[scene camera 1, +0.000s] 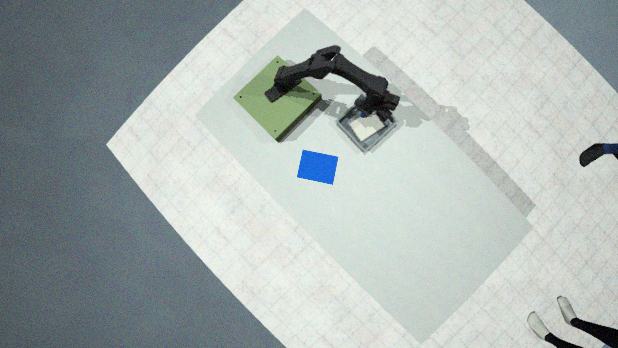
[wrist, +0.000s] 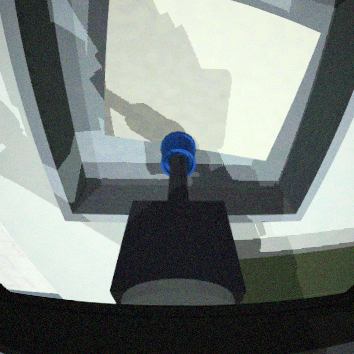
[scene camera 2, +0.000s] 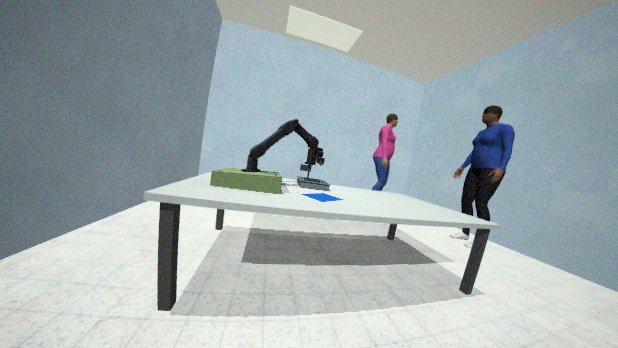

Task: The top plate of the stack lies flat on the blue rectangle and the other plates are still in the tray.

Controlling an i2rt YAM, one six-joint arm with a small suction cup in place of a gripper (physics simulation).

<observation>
My suction cup (wrist: pixel 177 141) holds nothing. The cup is 5 cm from the middle of a tray (scene camera 1: pixel 352 113). Also in view: a blue rectangle (scene camera 1: pixel 314 166).
The tray is seen too in the wrist view (wrist: pixel 59 59).
</observation>
